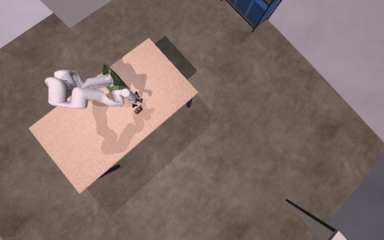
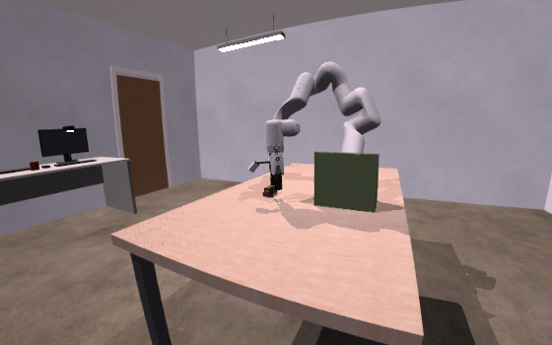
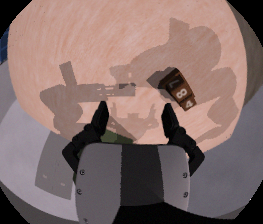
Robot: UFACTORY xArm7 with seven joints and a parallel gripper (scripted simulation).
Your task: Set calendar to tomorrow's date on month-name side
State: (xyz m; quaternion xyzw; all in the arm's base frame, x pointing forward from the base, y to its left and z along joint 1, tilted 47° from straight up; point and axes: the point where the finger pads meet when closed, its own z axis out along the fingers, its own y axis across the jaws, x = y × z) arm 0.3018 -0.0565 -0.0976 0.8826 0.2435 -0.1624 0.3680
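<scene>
My gripper is now 60 mm short of the calendar cube, 50 mm to the left of it and 40 mm above it. Round my hand: tray 60 mm to the right, 60 mm below, 60 mm ahead; digit cube 80 mm to the right, 60 mm ahead, 40 mm below.
</scene>
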